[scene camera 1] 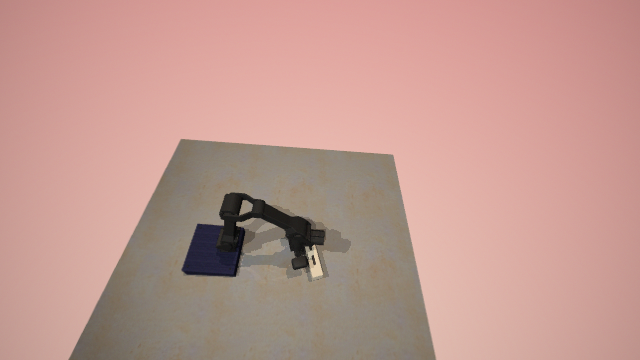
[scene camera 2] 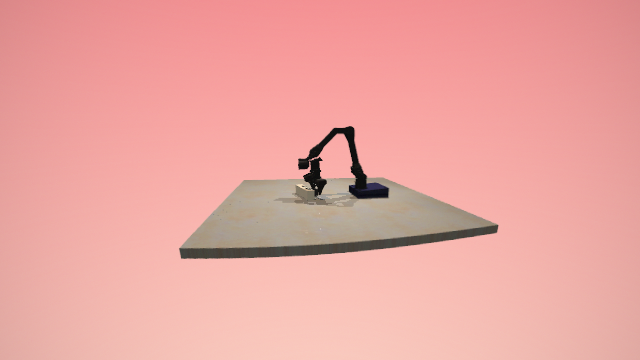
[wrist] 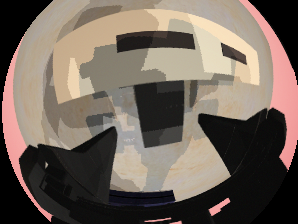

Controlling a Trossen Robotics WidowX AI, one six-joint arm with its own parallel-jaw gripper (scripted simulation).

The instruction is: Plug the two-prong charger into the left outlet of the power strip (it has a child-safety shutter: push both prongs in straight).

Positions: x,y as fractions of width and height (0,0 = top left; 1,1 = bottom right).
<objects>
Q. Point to a dark charger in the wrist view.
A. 0.54,0.47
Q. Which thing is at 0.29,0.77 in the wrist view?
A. My gripper.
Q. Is my gripper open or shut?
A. Open.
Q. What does my gripper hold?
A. Nothing.
</objects>
